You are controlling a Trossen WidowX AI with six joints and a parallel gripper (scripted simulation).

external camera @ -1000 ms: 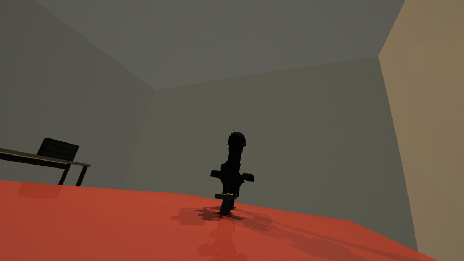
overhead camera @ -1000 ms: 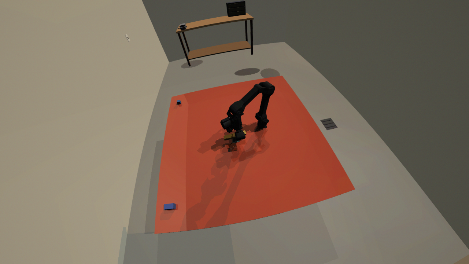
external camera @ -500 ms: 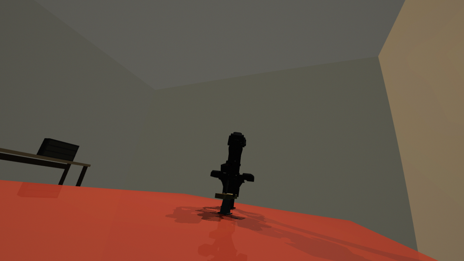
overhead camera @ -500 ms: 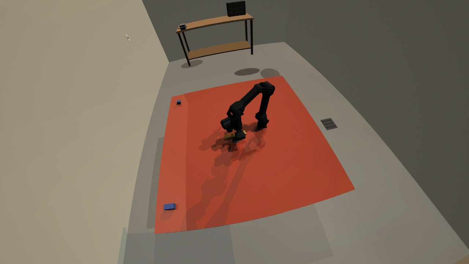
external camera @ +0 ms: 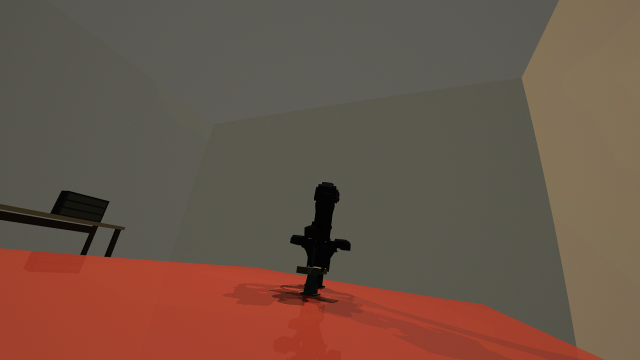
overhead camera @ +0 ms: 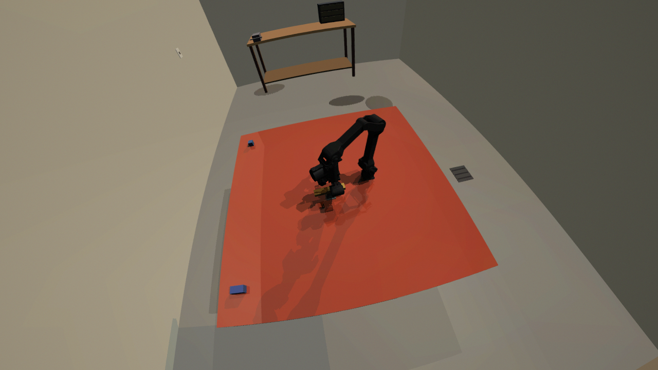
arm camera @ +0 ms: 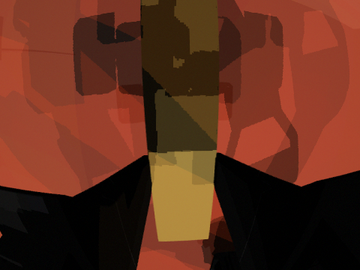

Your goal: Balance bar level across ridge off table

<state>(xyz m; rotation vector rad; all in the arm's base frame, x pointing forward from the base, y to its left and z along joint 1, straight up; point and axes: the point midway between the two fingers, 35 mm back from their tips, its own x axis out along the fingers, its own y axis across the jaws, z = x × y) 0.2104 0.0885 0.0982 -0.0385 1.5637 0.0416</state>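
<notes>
My gripper tip is now 30 mm short of the yellow bar. Round my gripper tip: blue cube 590 mm to the right, 530 mm ahead, 50 mm below.
</notes>
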